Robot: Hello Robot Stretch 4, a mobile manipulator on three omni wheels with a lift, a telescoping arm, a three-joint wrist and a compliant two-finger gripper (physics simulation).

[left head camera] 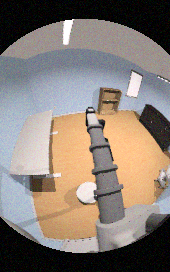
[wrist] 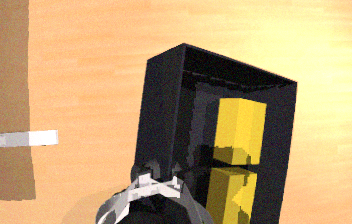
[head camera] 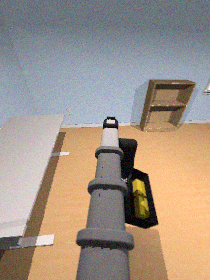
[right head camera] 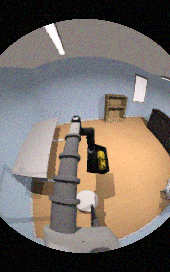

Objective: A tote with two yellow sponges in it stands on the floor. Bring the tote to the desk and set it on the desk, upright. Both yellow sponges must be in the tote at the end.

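Frame: origin at the robot's base, x ahead, y left, z up, level; centimetres.
Seen in the pictures: gripper, between the fingertips: (wrist: 162, 172) (right head camera: 90, 155); robot's base, origin of its link: (left head camera: 87, 191) (right head camera: 86, 199).
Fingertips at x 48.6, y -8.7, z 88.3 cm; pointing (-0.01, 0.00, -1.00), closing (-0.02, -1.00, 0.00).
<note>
Offsets run from my fingertips to a thing's top centre. Level surfaces: height alone.
The black tote (head camera: 152, 202) (right head camera: 91, 164) (wrist: 161, 110) hangs in the air right of the arm, open side up and about level. Two yellow sponges lie in it end to end: the far sponge @[dz -6.3, dx +5.3, dy -11.9 cm] (head camera: 139, 186) (wrist: 240, 131) and the near sponge @[dz -6.5, dx -6.3, dy -11.5 cm] (head camera: 142, 207) (wrist: 231, 196), cut off by the wrist view's lower edge. My gripper (wrist: 162, 172) is shut on the tote's left side wall; the arm partly hides it in the head view. The white desk @[dz -19.0 cm] (head camera: 25, 170) (left head camera: 32, 145) (right head camera: 37, 147) stands to the left, apart from the tote.
White desk feet (head camera: 61, 154) (wrist: 44, 137) reach out over the floor on the left. A brown bookshelf (head camera: 148, 106) (left head camera: 101, 101) (right head camera: 107, 108) stands at the far wall. A dark cabinet (left head camera: 156, 126) (right head camera: 161, 131) is at the right. The tote's shadow falls on the floor.
</note>
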